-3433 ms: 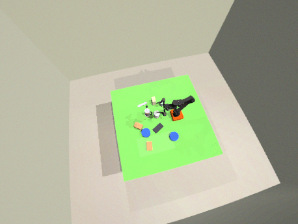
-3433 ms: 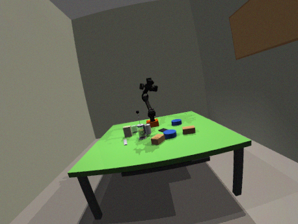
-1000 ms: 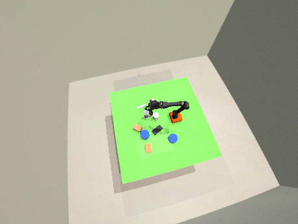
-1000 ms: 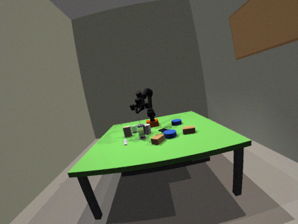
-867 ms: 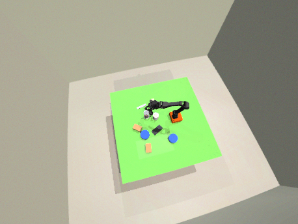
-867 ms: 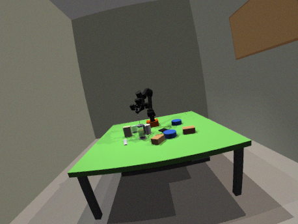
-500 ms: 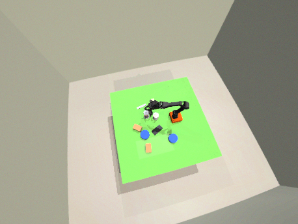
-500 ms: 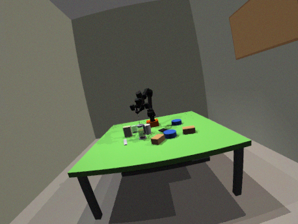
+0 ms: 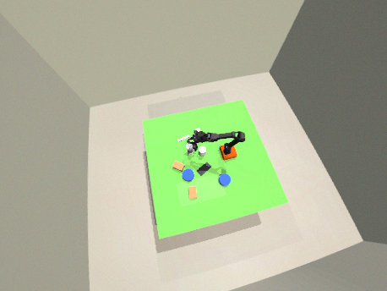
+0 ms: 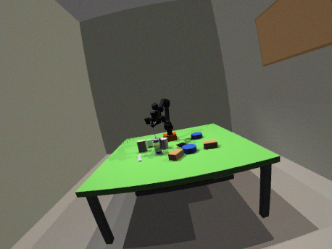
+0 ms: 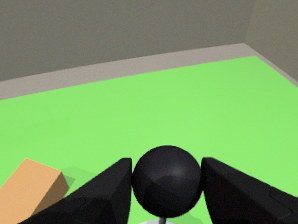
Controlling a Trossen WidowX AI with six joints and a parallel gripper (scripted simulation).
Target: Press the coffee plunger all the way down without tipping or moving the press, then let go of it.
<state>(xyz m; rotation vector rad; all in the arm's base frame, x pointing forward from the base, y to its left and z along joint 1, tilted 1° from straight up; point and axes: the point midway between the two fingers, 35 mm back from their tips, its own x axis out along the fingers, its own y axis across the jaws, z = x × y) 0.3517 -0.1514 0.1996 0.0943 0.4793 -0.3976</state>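
The coffee press lies 2 cm behind my gripper tip, 1 cm to the left of it and 13 cm below it. The rest, counted from my gripper tip: white bar (1 cm ahead, 17 cm to the right, 25 cm below); then dark flat plate (9 cm behind, 25 cm to the left, 25 cm below).
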